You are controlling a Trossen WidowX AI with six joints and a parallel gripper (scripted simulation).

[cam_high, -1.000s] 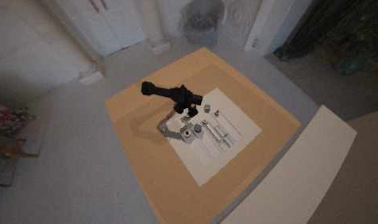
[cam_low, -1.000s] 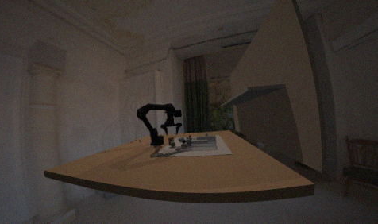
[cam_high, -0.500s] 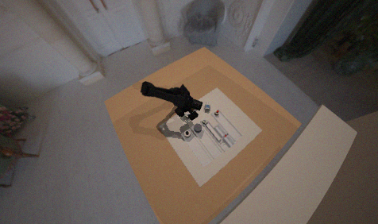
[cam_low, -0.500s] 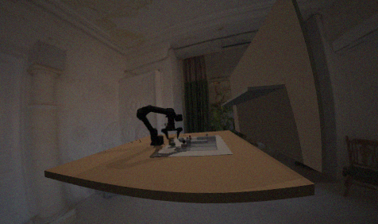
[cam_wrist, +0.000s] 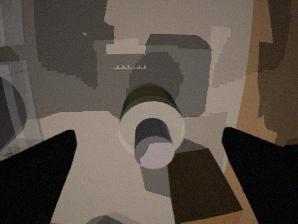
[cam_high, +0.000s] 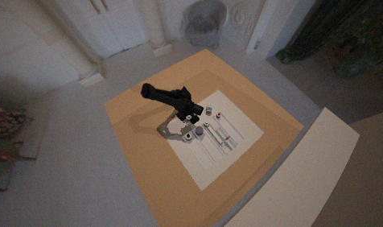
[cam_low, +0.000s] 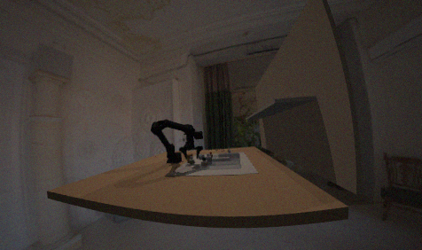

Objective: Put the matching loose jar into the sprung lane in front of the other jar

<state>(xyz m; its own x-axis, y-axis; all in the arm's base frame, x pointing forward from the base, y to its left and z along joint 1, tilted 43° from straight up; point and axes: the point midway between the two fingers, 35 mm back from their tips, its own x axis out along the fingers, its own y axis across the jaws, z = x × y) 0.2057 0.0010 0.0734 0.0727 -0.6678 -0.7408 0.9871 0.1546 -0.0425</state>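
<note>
Right now the brownish block is 5 cm behind my gripper tip, 7 cm to the left of it and 1 cm below it. Also, from my gripper tip: pusher plate (21 cm ahead, 13 cm to the left, 1 cm above); then red-marked item (29 cm ahead, 15 cm to the left, 3 cm above); then grey lane fixture (25 cm ahead, 13 cm to the left, 2 cm below).
</note>
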